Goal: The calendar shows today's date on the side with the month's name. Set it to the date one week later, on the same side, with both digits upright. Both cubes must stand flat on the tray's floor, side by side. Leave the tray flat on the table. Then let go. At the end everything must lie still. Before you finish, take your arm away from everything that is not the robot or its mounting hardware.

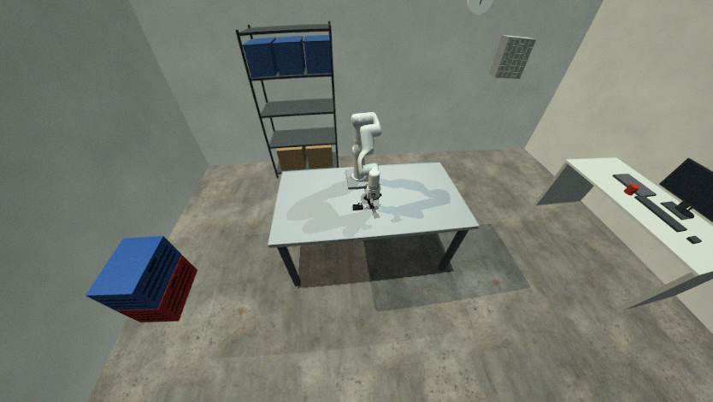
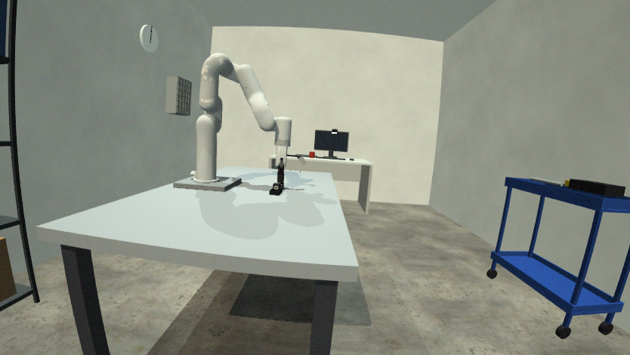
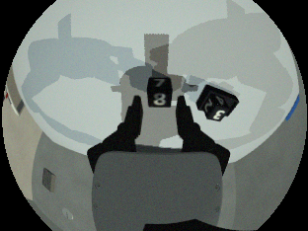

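Right now my hand is 4 cm above the cube.
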